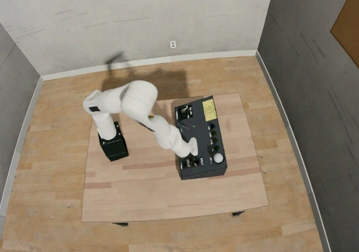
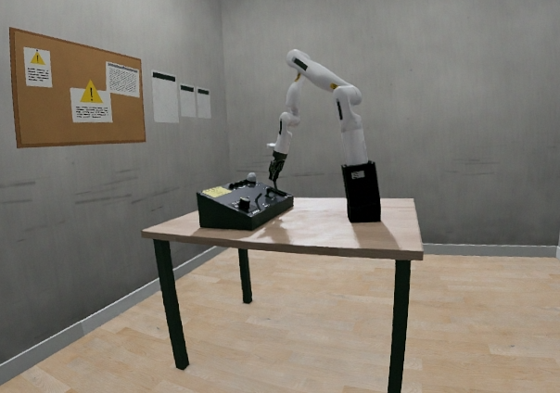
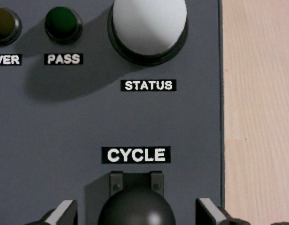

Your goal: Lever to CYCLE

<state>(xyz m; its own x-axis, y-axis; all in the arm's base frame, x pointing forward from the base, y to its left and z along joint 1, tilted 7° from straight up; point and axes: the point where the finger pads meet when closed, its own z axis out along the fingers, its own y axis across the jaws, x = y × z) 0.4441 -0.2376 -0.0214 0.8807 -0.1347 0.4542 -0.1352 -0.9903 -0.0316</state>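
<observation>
Now: the lever 1 cm behind my hand and 5 cm below it. Also, from my hand: mode control (12 cm to the left, 7 cm below); then check toggle (1 cm ahead, 24 cm to the left, 7 cm below).
</observation>
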